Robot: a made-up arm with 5 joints. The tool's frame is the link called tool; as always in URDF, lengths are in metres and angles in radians. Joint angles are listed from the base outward.
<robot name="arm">
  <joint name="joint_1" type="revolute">
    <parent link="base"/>
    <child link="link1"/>
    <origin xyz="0 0 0.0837"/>
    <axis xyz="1 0 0"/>
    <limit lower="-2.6" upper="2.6"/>
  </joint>
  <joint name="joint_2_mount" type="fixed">
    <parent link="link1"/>
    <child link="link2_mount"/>
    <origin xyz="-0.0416 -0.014 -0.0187"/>
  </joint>
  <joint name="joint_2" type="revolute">
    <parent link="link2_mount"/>
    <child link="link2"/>
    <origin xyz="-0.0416 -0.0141 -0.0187"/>
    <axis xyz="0 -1 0"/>
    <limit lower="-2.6" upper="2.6"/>
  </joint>
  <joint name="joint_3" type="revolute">
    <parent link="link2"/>
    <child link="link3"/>
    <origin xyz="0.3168 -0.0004 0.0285"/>
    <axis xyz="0 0 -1"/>
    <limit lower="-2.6" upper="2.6"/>
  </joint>
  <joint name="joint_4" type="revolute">
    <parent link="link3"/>
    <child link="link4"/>
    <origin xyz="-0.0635 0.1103 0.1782"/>
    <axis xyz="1 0 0"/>
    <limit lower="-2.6" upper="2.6"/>
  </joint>
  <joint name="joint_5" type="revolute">
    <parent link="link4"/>
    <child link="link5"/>
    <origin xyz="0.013 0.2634 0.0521"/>
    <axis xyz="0 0 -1"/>
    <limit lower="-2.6" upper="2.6"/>
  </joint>
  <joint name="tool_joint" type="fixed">
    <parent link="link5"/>
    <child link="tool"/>
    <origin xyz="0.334 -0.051 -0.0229"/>
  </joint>
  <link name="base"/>
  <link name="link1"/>
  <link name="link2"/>
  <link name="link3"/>
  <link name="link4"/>
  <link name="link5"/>
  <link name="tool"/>
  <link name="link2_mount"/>
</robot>
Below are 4 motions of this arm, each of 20 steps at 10 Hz.
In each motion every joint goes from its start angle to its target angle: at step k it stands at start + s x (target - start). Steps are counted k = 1, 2, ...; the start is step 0. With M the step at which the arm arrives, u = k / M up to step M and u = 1 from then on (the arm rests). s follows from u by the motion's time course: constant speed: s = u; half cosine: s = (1 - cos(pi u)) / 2; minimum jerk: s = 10 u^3 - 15 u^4 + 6 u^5.
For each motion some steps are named. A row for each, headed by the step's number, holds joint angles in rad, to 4 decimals.
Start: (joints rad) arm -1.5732 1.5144 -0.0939 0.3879 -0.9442
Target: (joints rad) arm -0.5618 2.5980 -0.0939 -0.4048 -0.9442
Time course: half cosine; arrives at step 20
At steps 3, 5, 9, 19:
3: -1.5181 1.5735 -0.0939 0.3447 -0.9442
5: -1.4251 1.6731 -0.0939 0.2718 -0.9442
9: -1.1466 1.9714 -0.0939 0.0536 -0.9442
19: -0.5680 2.5913 -0.0939 -0.3999 -0.9442

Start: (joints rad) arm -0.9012 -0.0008 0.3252 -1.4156 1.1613
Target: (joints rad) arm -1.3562 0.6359 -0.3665 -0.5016 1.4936
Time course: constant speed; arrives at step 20
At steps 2, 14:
2: -0.9467 0.0629 0.2560 -1.3242 1.1945
14: -1.2197 0.4449 -0.1590 -0.7758 1.3939

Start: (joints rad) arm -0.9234 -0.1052 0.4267 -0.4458 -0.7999
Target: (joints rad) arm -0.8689 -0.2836 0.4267 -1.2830 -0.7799
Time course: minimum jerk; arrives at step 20
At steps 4, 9, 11, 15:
4: -0.9202 -0.1155 0.4267 -0.4943 -0.7987
9: -0.9012 -0.1778 0.4267 -0.7864 -0.7918
11: -0.8911 -0.2110 0.4267 -0.9424 -0.7880
15: -0.8745 -0.2651 0.4267 -1.1963 -0.7820

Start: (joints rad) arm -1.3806 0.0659 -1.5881 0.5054 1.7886
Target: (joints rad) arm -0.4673 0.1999 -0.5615 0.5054 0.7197
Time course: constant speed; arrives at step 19
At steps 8, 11, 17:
8: -0.9961 0.1223 -1.1558 0.5054 1.3385
11: -0.8518 0.1435 -0.9938 0.5054 1.1698
17: -0.5634 0.1858 -0.6696 0.5054 0.8322

